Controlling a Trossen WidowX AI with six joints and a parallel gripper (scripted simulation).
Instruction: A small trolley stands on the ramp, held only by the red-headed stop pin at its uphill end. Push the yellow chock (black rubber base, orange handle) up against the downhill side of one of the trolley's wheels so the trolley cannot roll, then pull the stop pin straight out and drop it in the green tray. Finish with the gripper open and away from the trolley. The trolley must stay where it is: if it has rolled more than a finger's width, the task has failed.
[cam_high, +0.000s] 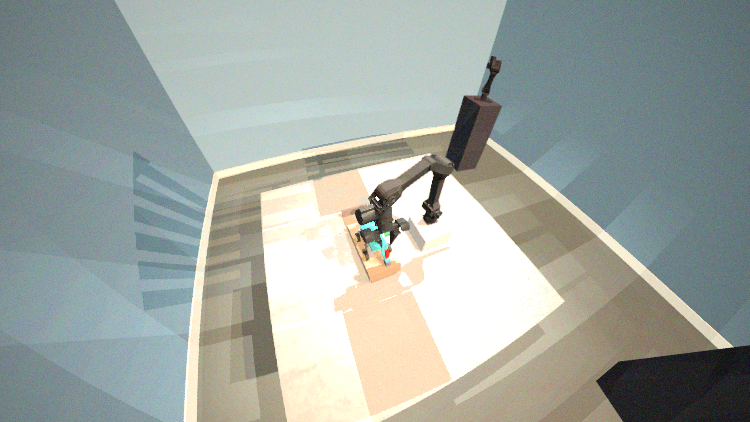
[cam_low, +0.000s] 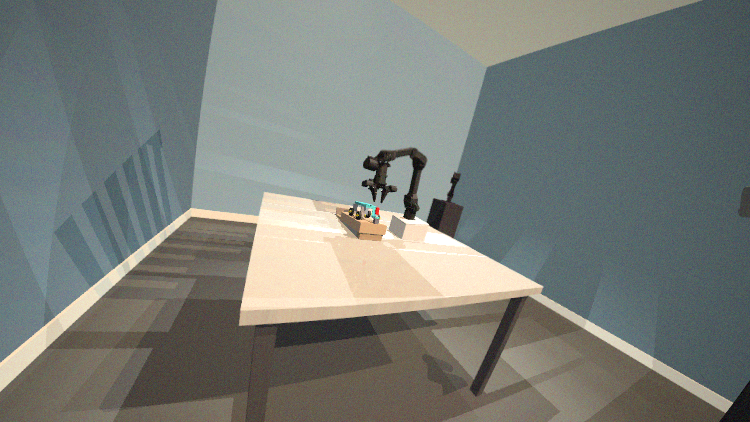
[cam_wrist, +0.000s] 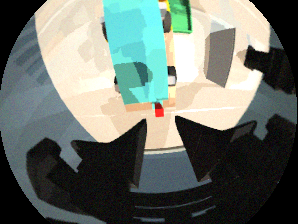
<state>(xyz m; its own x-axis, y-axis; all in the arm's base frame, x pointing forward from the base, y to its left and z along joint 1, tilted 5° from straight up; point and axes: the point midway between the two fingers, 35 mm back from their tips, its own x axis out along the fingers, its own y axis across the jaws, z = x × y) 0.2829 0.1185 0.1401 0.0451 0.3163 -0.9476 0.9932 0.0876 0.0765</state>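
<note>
My gripper tip is 2 cm to the right of the red-headed stop pin and 6 cm above it. Round my gripper tip: cyan trolley: 3 cm ahead, 9 cm to the right, 8 cm below; then yellow chock: 2 cm behind, 20 cm to the right, 11 cm below; then green tray: 8 cm behind, 22 cm to the right, 20 cm below.
</note>
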